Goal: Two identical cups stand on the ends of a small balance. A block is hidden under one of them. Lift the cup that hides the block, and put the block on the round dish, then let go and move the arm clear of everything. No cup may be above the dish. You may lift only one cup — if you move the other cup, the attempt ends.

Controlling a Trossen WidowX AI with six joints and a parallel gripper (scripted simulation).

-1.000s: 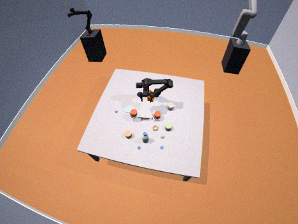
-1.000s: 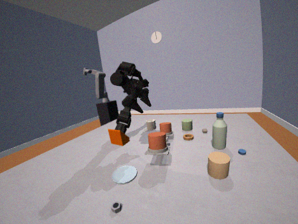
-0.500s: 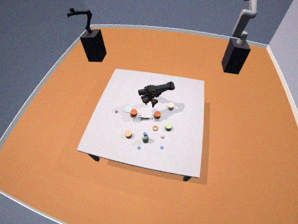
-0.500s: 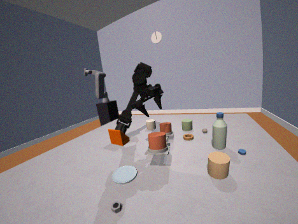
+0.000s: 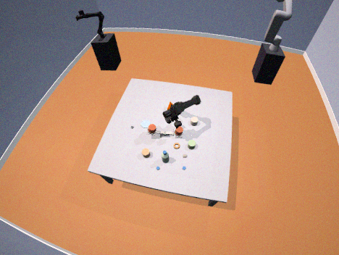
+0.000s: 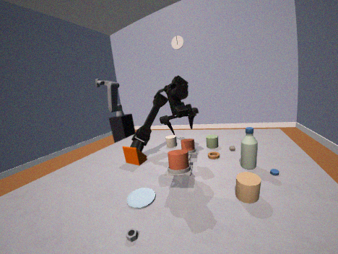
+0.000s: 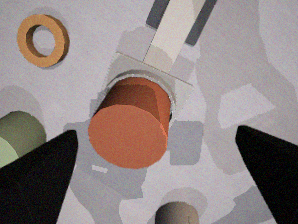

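Now: the pale grey block 1 cm ahead of my gripper tip, 4 cm to the left of it and 11 cm below it. Round my gripper tip: cream cup (15 cm behind, 16 cm to the left, 11 cm below); then green cup (14 cm ahead, 19 cm to the left, 11 cm below); then small balance (3 cm ahead, 9 cm to the right, 12 cm below).
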